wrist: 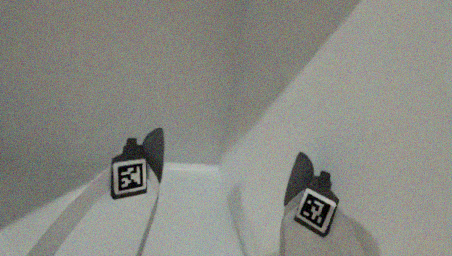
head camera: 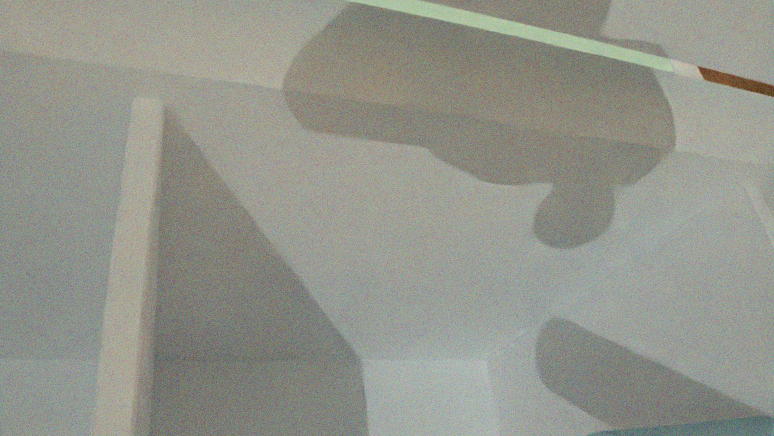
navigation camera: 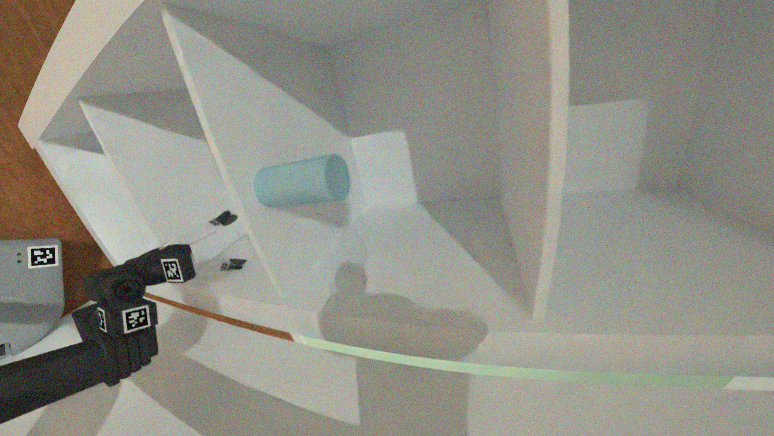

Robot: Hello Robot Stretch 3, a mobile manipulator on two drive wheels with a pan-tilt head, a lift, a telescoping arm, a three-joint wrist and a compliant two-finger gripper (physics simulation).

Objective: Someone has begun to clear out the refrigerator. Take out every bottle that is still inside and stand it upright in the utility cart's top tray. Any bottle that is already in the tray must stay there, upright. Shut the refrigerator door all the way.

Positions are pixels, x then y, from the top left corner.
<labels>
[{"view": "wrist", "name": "gripper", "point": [227, 158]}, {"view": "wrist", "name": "white refrigerator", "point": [238, 97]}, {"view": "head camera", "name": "white refrigerator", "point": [217, 217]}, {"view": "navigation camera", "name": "gripper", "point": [239, 238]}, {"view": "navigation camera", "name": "white refrigerator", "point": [568, 192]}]
</labels>
